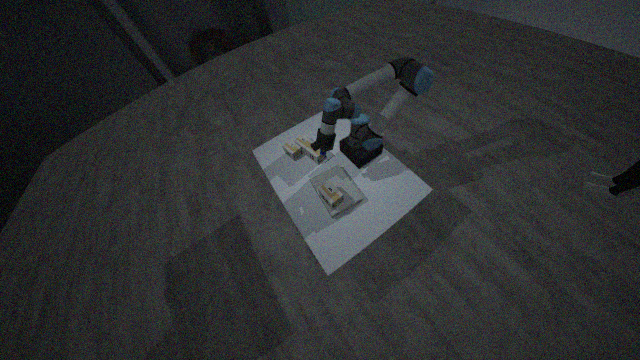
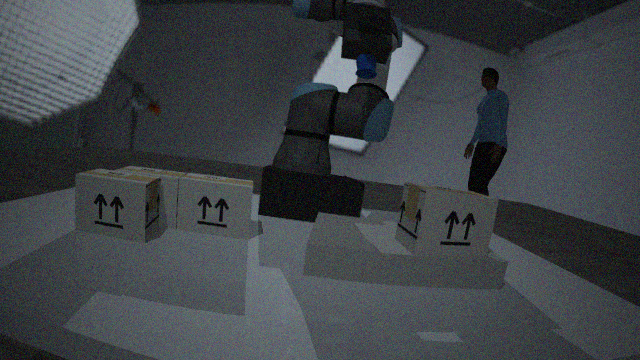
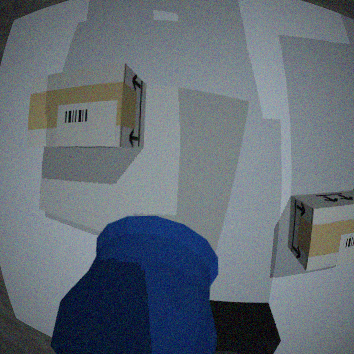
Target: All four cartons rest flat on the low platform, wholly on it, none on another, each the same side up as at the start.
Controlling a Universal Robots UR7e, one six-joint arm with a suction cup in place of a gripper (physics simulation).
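Places are measured from the arm's base along level axes (x up, y left, z back), in metres.
Where they show: hand, its tool point: [image 1: 322, 153] [image 2: 366, 73] [image 3: 153, 265]; arm's base, origin of its link: [image 1: 357, 141] [image 2: 300, 171].
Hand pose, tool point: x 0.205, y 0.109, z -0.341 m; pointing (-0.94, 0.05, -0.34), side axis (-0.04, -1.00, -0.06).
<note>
Each offset is from my tool point to the top centre of the thing. Level surfaces: height alone.
One white carton with tan tape @[dx -0.169, dy +0.157, dz -0.061 m] [image 1: 331, 196] [image 2: 457, 220] [image 3: 87, 117] rests flat on the low grey platform @[dx -0.263, dy +0.108, dz +0.000 m] [image 1: 353, 192] [image 2: 400, 272] [image 3: 155, 185]. Three cartons stand off it on the white surface: a front one @[dx -0.217, dy -0.384, dz -0.100 m] [image 1: 291, 150] [image 2: 110, 206], one behind it @[dx -0.217, dy -0.376, dz +0.007 m] [image 1: 303, 144] [image 2: 170, 202], and one @[dx -0.217, dy -0.240, dz +0.043 m] [image 1: 317, 157] [image 2: 215, 206] [image 3: 327, 235] at the row's near end, close against the second. Arrows on the visible sides point up. My blue suction cup [image 1: 323, 153] [image 2: 366, 67] [image 3: 157, 240] is open and empty, raised high above the surface. The second carton's lower part is mostly hidden.
The black robot base [image 1: 361, 146] [image 2: 310, 195] stands behind the cartons and platform on the white mat @[dx -0.311 m] [image 1: 395, 192]. A person in a blue top [image 2: 492, 117] stands beyond at the right. Dark shadows cross the mat, and the light is dim.
</note>
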